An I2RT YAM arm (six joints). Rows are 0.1 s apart.
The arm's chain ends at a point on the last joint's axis. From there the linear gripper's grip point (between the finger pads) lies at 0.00 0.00 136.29 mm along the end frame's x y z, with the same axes.
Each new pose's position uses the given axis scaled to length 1; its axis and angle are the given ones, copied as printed.
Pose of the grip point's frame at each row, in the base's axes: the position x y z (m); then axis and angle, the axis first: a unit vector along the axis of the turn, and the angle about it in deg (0 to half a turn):
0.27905 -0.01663 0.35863 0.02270 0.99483 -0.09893 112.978
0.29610 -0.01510 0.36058 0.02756 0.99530 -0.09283 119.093
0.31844 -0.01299 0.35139 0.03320 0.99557 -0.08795 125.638
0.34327 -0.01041 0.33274 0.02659 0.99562 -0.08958 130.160
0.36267 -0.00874 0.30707 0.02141 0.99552 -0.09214 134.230
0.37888 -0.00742 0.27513 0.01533 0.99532 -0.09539 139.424
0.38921 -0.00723 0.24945 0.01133 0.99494 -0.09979 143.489
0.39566 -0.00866 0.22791 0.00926 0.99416 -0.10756 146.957
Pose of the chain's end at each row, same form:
0.15465 0.00487 0.40998 0.02270 0.99483 -0.09893 112.978
0.17808 0.00690 0.42510 0.02756 0.99530 -0.09283 119.093
0.20880 0.00957 0.42913 0.03320 0.99557 -0.08795 125.638
0.24010 0.01235 0.41884 0.02659 0.99562 -0.08958 130.160
0.26591 0.01457 0.40017 0.02141 0.99552 -0.09214 134.230
0.29099 0.01671 0.37647 0.01533 0.99532 -0.09539 139.424
0.30881 0.01810 0.35654 0.01133 0.99494 -0.09979 143.489
0.32203 0.01882 0.33926 0.00926 0.99416 -0.10756 146.957

